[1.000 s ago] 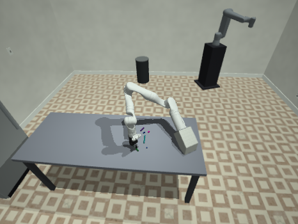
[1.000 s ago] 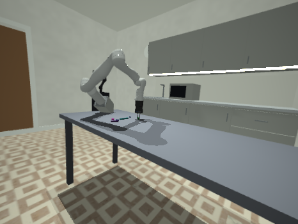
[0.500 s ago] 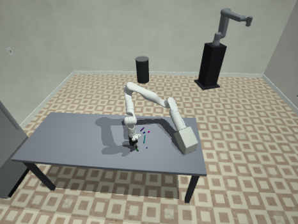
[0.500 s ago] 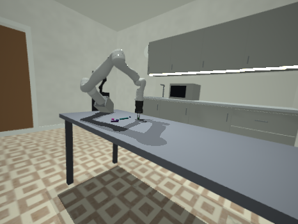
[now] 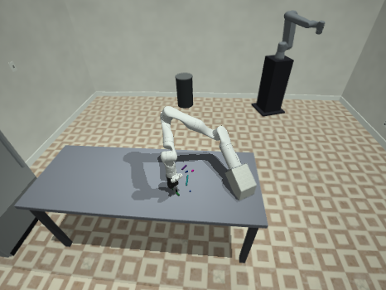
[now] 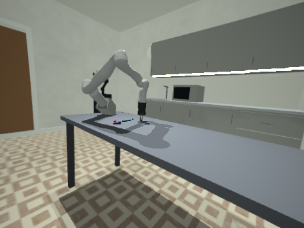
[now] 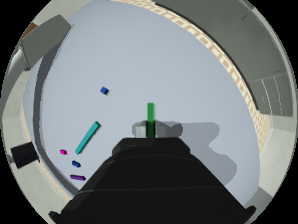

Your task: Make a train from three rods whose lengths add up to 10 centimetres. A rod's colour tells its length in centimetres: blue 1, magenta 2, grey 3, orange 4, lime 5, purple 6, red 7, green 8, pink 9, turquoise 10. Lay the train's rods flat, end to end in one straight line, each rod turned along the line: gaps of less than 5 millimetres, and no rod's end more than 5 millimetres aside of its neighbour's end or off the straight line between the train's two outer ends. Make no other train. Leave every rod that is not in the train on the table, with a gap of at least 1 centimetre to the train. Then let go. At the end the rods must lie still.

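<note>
Now: the turquoise rod 11 cm behind my hand, 9 cm to the right of it and 1 cm below it. From my hand the other things lie so: magenta rod 17 cm to the right, 17 cm behind, 1 cm below; green rod 1 cm below; purple rod 23 cm to the right, 11 cm behind, 1 cm below.
</note>
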